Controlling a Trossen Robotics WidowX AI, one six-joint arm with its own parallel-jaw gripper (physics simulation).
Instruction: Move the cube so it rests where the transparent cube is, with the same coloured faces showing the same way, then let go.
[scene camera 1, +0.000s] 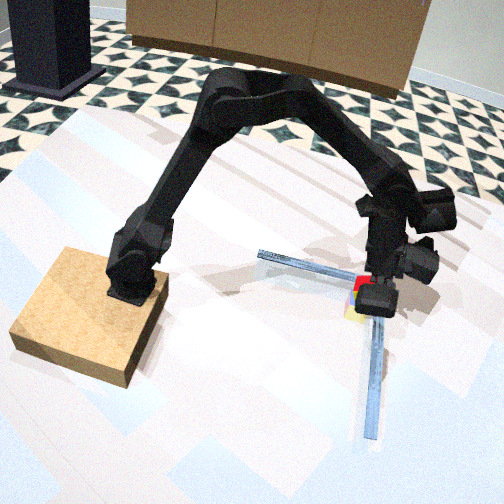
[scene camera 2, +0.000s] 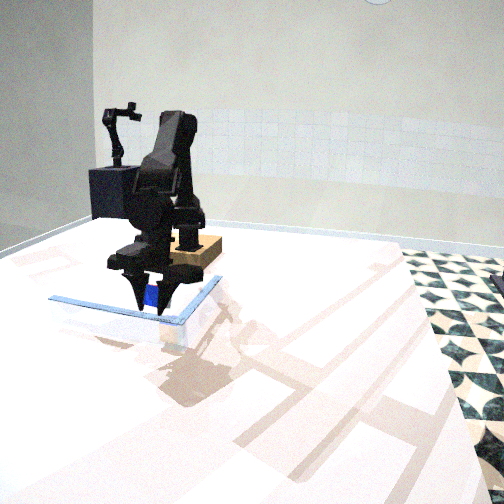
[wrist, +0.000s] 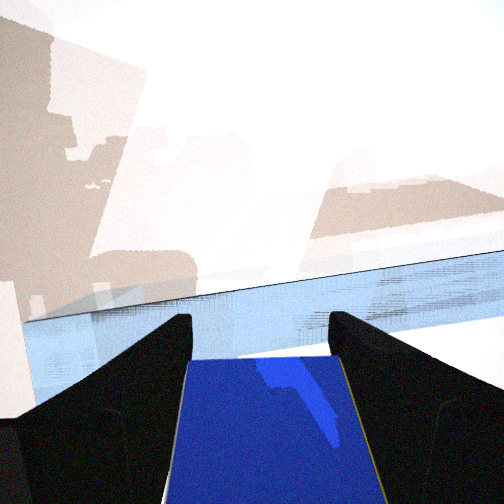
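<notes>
The cube sits between my gripper's fingers in the inside corner of the blue L-shaped rail. In scene camera 1 the cube (scene camera 1: 362, 292) shows a red top and a yellow side under the gripper (scene camera 1: 377, 300). In scene camera 2 its blue face (scene camera 2: 152, 296) shows between the fingertips (scene camera 2: 150, 298). In the wrist view the blue face (wrist: 275, 430) fills the gap between both black fingers (wrist: 262, 345), which press on its sides. I cannot make out the transparent cube separately.
The blue L-shaped rail (scene camera 1: 372, 370) lies on the white table, one leg running toward the front, the other (scene camera 1: 305, 265) toward the arm. The arm's base stands on a wooden block (scene camera 1: 90, 312). A dark pillar (scene camera 1: 50, 45) and a cardboard wall (scene camera 1: 280, 30) stand behind.
</notes>
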